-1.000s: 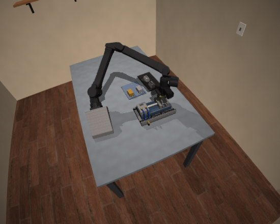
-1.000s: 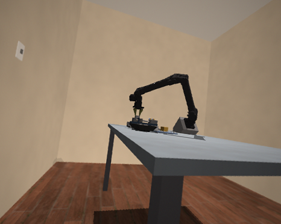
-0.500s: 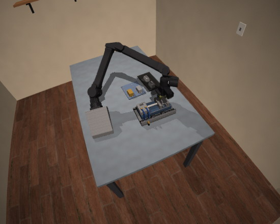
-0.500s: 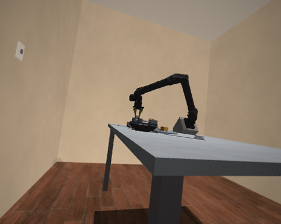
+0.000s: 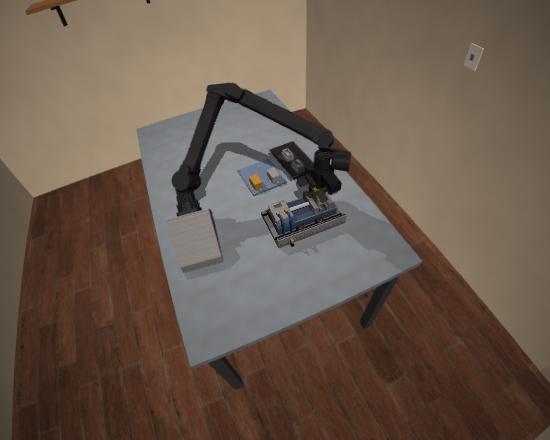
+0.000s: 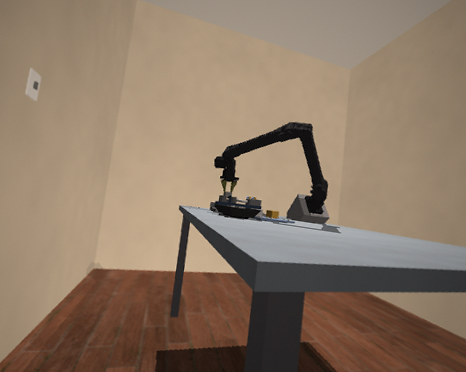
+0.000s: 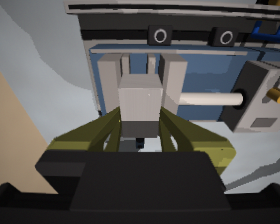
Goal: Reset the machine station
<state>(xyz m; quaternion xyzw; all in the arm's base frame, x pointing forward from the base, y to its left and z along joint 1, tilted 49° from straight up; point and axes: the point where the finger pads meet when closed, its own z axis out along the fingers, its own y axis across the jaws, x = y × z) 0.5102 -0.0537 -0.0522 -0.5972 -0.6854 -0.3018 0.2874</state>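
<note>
My hand is 7 cm past the blue vise base and 8 cm above it. The rest, counted from my hand: yellow brass blank (21 cm behind, 24 cm to the left, 9 cm below).
</note>
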